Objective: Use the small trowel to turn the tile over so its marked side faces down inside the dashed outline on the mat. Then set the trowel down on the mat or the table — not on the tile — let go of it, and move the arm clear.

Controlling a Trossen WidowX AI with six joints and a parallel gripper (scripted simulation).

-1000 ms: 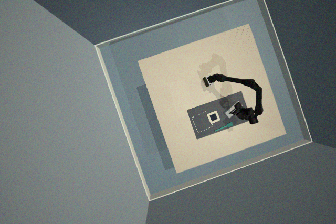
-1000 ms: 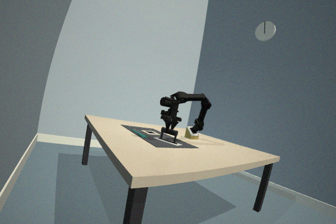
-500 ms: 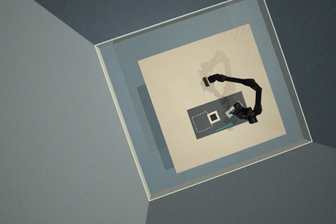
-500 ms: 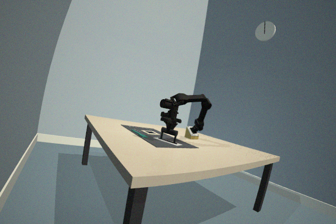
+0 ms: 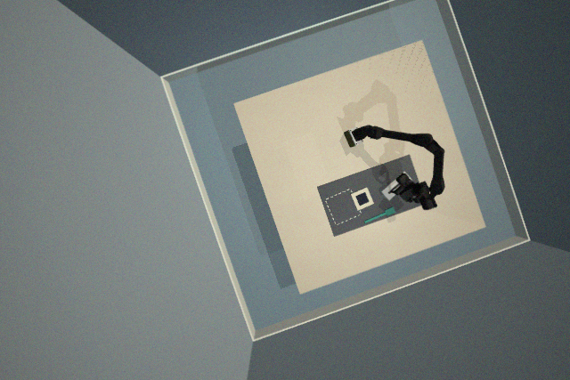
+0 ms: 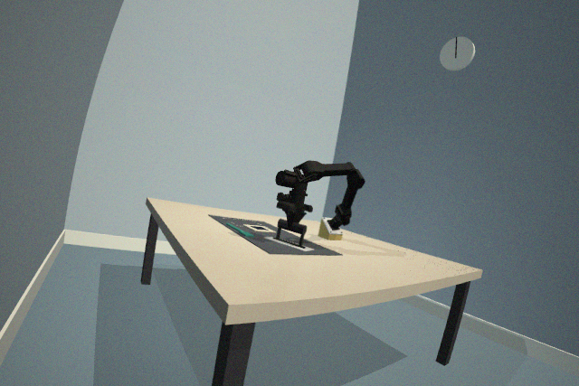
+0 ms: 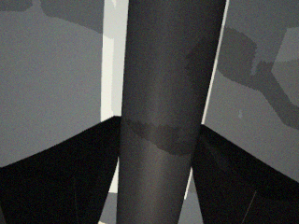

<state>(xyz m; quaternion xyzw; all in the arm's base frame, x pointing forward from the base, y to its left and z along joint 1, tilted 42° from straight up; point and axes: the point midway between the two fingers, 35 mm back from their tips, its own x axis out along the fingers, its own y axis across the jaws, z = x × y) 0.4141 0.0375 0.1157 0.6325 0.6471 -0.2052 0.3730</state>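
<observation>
Right now the small trowel is 3 cm below my gripper tip and 2 cm to the right of it. Also, from my gripper tip: dark mat 17 cm to the right, 8 cm below, 2 cm behind; then tile 24 cm to the right, 6 cm below, 4 cm behind; then thin teal tool 17 cm to the right, 12 cm ahead, 6 cm below.
</observation>
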